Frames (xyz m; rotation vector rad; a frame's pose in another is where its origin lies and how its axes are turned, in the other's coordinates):
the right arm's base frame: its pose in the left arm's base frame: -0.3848 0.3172 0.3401 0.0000 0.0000 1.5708
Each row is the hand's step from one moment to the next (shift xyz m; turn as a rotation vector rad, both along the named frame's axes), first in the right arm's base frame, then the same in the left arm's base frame.
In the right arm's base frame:
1: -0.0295 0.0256 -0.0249 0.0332 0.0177 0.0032
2: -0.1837 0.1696 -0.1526 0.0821 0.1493 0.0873
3: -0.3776 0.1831 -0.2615 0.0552 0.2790 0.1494
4: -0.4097 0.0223 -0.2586 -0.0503 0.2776 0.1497
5: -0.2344 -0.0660 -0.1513 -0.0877 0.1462 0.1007
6: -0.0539 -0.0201 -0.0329 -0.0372 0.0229 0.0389
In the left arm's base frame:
1: -0.0256 -0.0295 -0.0249 -0.0177 0.0332 0.0032
2: -0.1696 -0.1837 -0.1526 -0.1493 0.0821 0.0873
3: -0.1831 -0.3776 -0.2615 -0.2790 0.0552 0.1494
4: -0.0223 -0.4097 -0.2586 -0.2776 -0.0503 0.1497
5: 0.0660 -0.2344 -0.1513 -0.1462 -0.0877 0.1007
6: 0.0201 -0.0539 -0.0329 -0.0229 -0.0372 0.0389

